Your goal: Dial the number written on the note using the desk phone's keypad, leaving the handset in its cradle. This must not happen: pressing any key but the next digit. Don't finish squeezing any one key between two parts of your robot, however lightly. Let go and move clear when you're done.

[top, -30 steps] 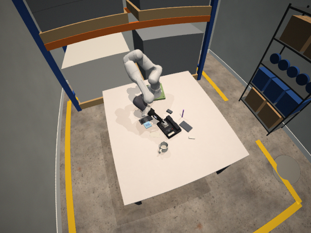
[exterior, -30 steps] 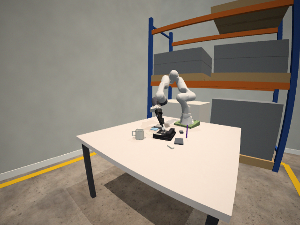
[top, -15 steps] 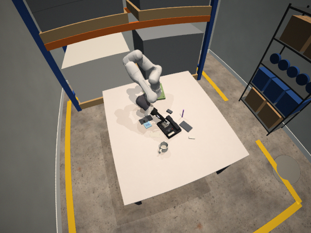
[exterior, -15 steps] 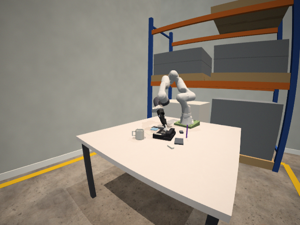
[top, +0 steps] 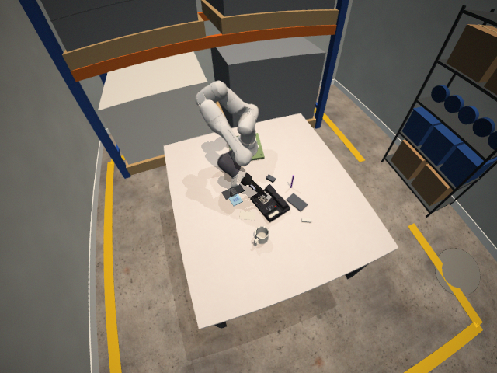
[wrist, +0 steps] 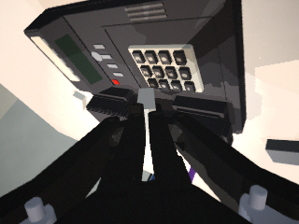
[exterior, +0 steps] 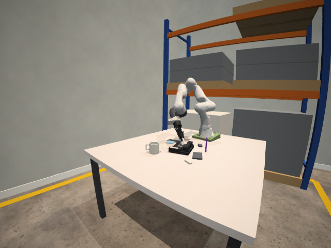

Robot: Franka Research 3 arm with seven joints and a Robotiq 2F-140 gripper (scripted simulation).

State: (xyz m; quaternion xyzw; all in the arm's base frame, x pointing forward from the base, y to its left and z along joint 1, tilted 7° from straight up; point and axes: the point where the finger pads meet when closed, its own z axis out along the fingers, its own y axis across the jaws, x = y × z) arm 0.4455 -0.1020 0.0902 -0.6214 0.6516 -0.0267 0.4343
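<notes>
My hand is 2 cm short of the handset, 6 cm to the right of it and 2 cm above it. The rest, counted from my hand: mug: 22 cm ahead, 16 cm to the right, 3 cm below; then purple pen: 1 cm behind, 21 cm to the left; then note: 4 cm ahead, 16 cm to the right, 7 cm below.
</notes>
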